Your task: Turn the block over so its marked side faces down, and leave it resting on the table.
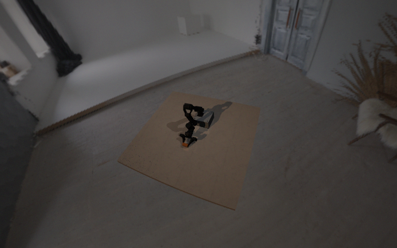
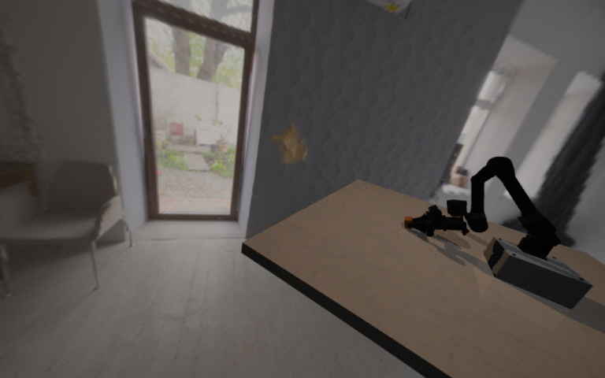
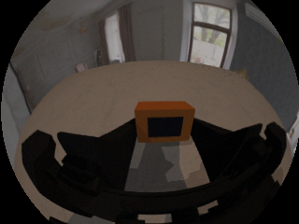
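The orange block is 1 cm behind my gripper tip.
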